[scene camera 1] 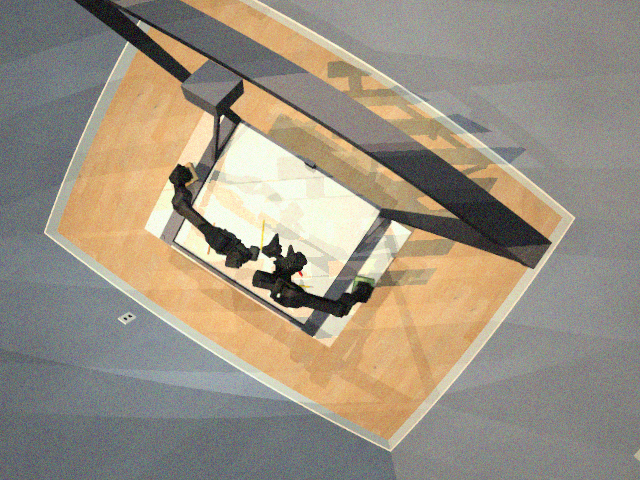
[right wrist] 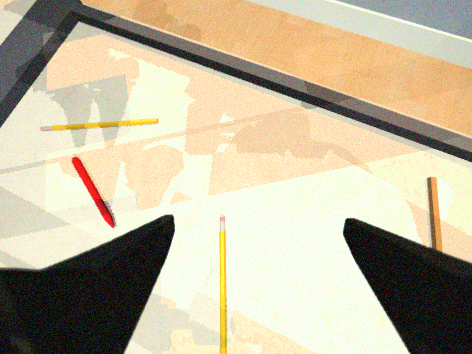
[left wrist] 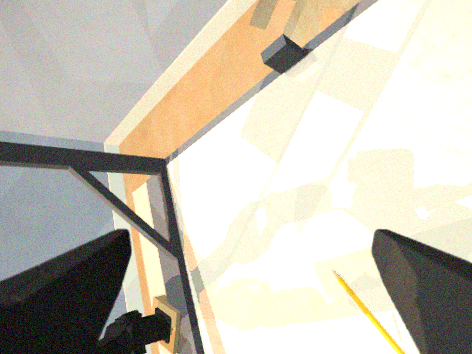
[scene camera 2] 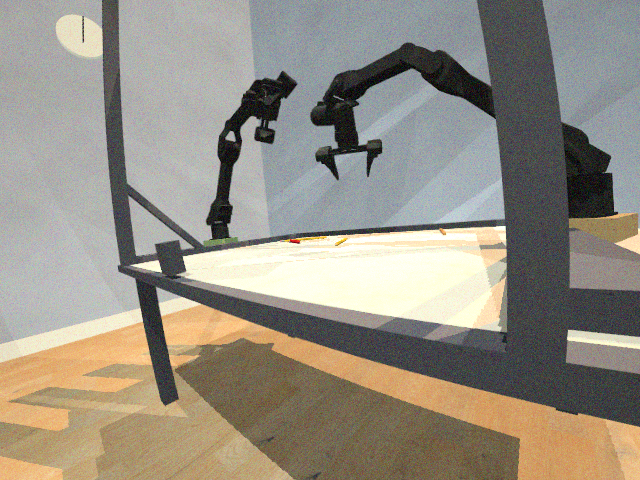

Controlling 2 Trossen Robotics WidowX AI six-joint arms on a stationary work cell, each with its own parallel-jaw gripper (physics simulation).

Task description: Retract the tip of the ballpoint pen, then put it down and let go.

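Places are measured from the left arm's base along level axes (x ahead, y left, z up), in millimetres.
Pixels of known places: left gripper, fingertip midpoint: (scene camera 1: 283,239) (left wrist: 252,241) (scene camera 2: 264,122); right gripper, fingertip midpoint: (right wrist: 258,224) (scene camera 2: 352,178); left arm's base, origin of the base link: (scene camera 1: 363,287) (scene camera 2: 220,238); right arm's base, origin of the base link: (scene camera 1: 185,175) (left wrist: 162,324) (scene camera 2: 584,216).
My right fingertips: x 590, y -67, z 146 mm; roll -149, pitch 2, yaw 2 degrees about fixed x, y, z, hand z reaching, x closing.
For each thing: its top centre in the pictures, then the offset to it from my right fingertips.
- red ballpoint pen, middle of its top: (right wrist: 88,190) (scene camera 2: 294,239) (scene camera 1: 296,265) dx -233, dy +34, dz -172 mm
- brown stick, middle of its top: (right wrist: 439,243) (scene camera 2: 442,230) dx +239, dy -8, dz -177 mm
A red ballpoint pen (scene camera 1: 300,273) (scene camera 2: 294,241) (right wrist: 92,190) lies flat on the white table top; in the right wrist view it is at left, slanting down to a narrower end beside a fingertip. Whether its tip is out is too small to tell. It does not show in the left wrist view. My left gripper (scene camera 1: 283,241) (scene camera 2: 264,135) (left wrist: 252,241) is open and empty, high above the table, its fingers turned toward the far side of the table. My right gripper (scene camera 2: 353,177) (right wrist: 258,224) is open and empty, pointing down high above the table.
A yellow pencil (scene camera 1: 262,235) (scene camera 2: 341,241) (left wrist: 367,312) (right wrist: 223,280) lies below the right fingers. Another yellow pencil (scene camera 1: 306,286) (right wrist: 100,124) lies near the pen. A brown stick (scene camera 2: 442,231) (right wrist: 434,215) lies farther right. A dark frame (right wrist: 200,65) edges the table.
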